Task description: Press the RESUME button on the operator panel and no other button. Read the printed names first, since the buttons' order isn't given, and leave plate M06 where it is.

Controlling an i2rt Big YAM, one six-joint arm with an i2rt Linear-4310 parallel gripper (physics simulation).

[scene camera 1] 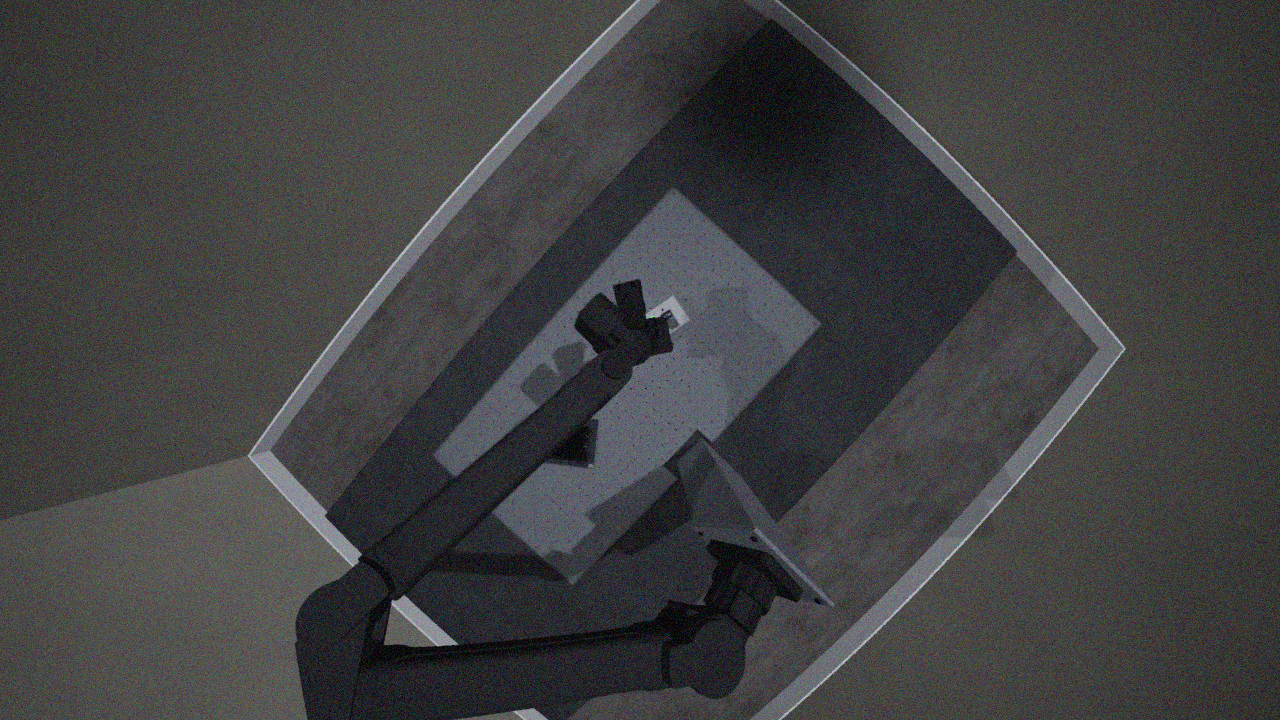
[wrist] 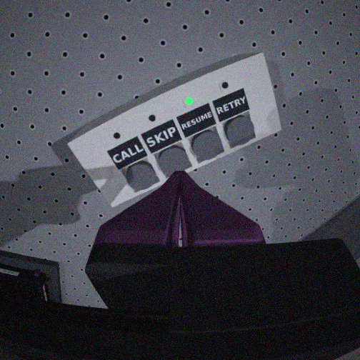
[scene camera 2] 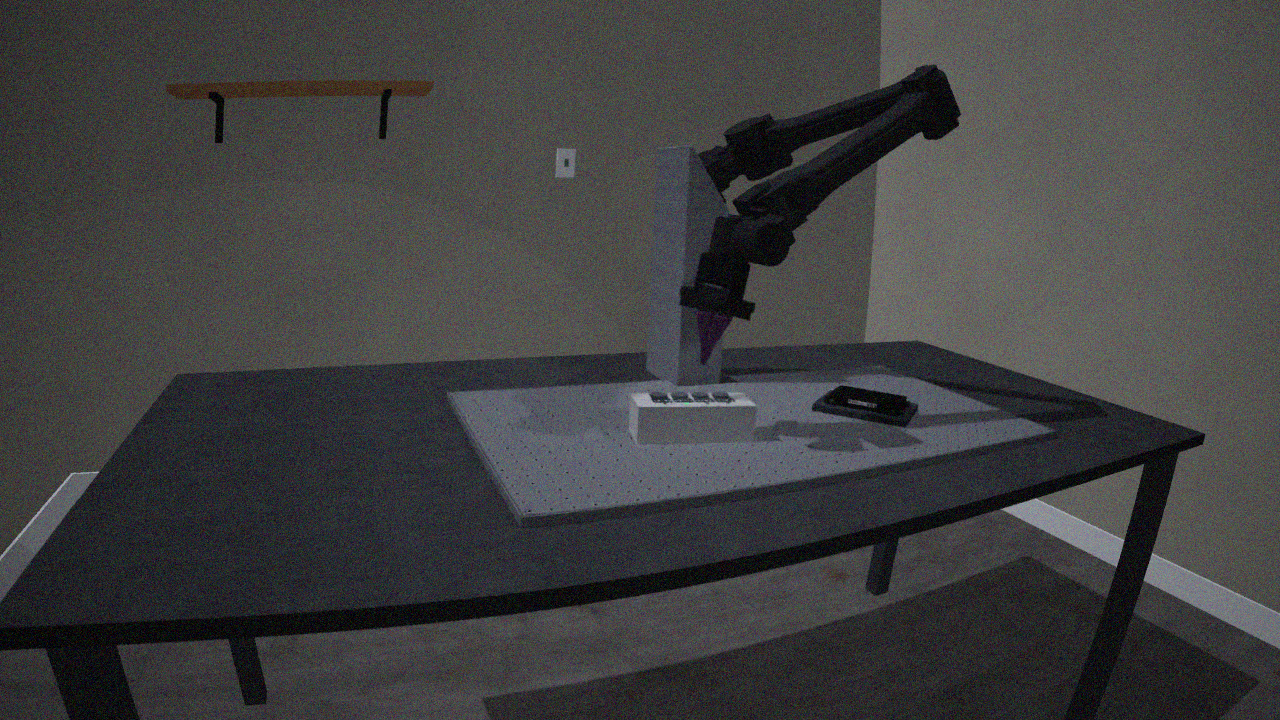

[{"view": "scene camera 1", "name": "tray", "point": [575,448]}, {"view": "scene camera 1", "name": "white operator panel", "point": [670,308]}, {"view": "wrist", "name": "my gripper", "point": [179,179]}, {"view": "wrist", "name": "white operator panel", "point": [206,98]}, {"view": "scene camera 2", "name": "my gripper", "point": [702,364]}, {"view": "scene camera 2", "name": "tray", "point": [857,398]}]
